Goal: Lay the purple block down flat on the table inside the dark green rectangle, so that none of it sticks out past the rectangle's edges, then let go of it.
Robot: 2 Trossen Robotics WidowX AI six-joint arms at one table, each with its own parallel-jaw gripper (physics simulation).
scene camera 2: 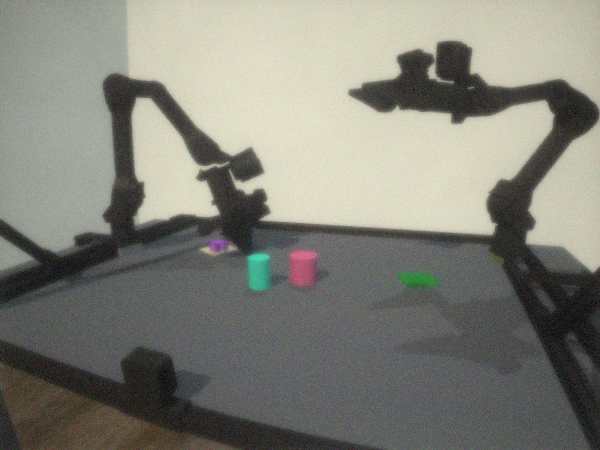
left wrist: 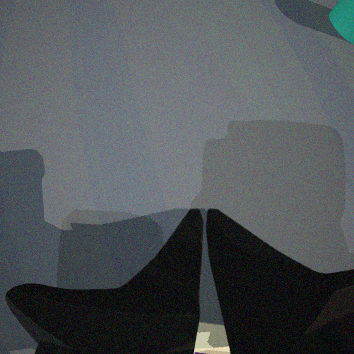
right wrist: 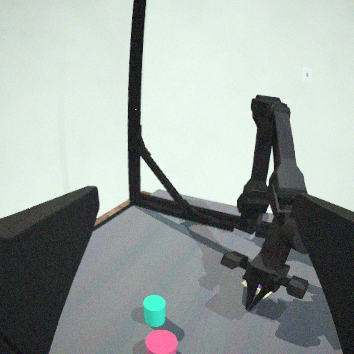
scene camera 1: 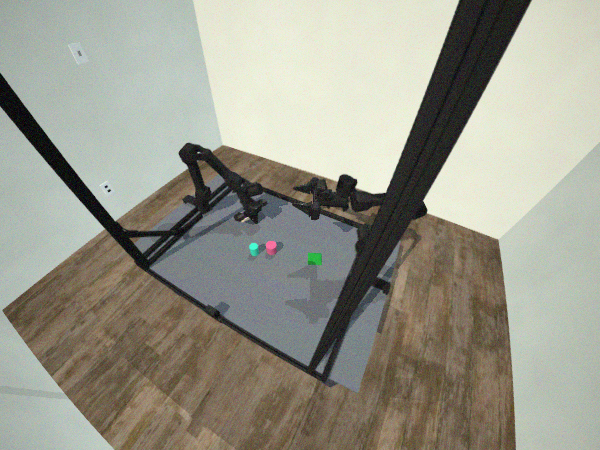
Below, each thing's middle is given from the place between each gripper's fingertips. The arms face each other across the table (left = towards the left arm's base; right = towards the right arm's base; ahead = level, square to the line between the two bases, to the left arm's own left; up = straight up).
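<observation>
Counting from my left hand, I find the teal cylinder (scene camera 2: 259, 264) 3 cm above it, 18 cm behind and 7 cm to the right. The pink cylinder (scene camera 2: 303, 265) is 2 cm above that same left hand, 14 cm behind it and 14 cm to the right of it.
My right gripper, meanwhile, is 320 mm above the pink cylinder, 50 mm past it and 90 mm to the right of it. As for the teal cylinder, it is 320 mm below my right hand, 160 mm to the left of it and 80 mm behind it.
</observation>
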